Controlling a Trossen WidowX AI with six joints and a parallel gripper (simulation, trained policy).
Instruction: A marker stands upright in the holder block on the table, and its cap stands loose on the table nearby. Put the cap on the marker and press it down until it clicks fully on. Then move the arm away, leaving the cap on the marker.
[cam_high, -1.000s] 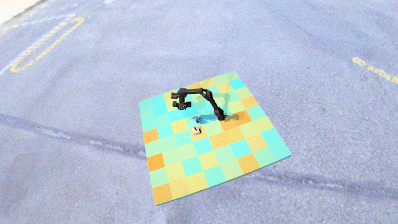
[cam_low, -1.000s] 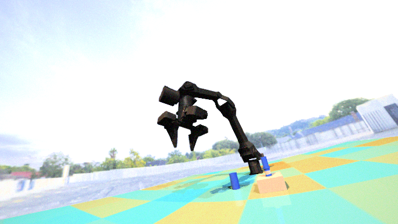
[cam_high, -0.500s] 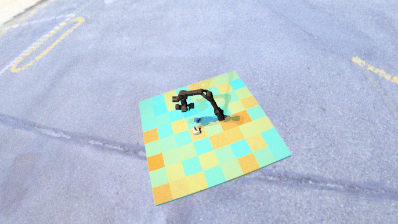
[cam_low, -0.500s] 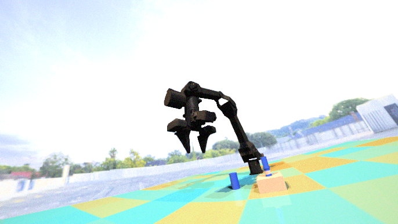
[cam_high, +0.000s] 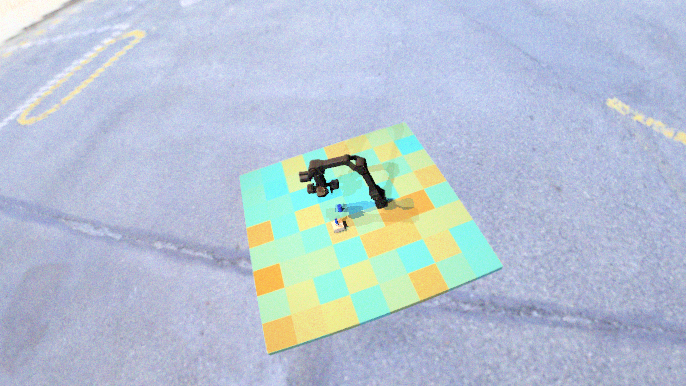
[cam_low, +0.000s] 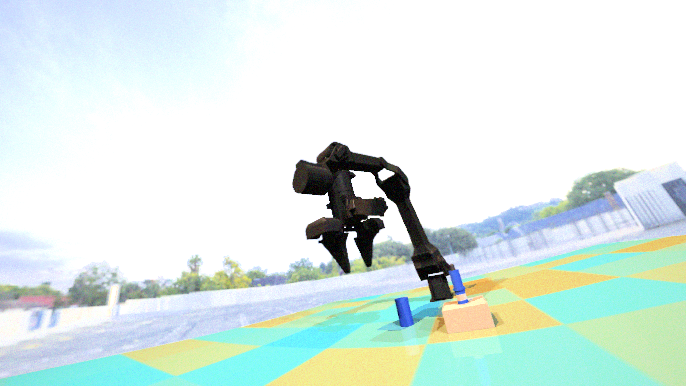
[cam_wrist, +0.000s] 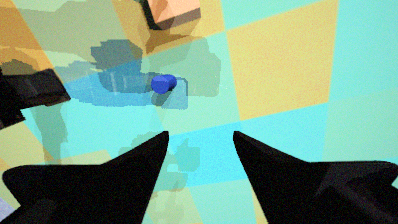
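Now: gripper tip 5 cm past the blue cap, 5 cm to the right of it and 9 cm above it. Round my gripper tip: tan holder block (17 cm to the left, 10 cm below).
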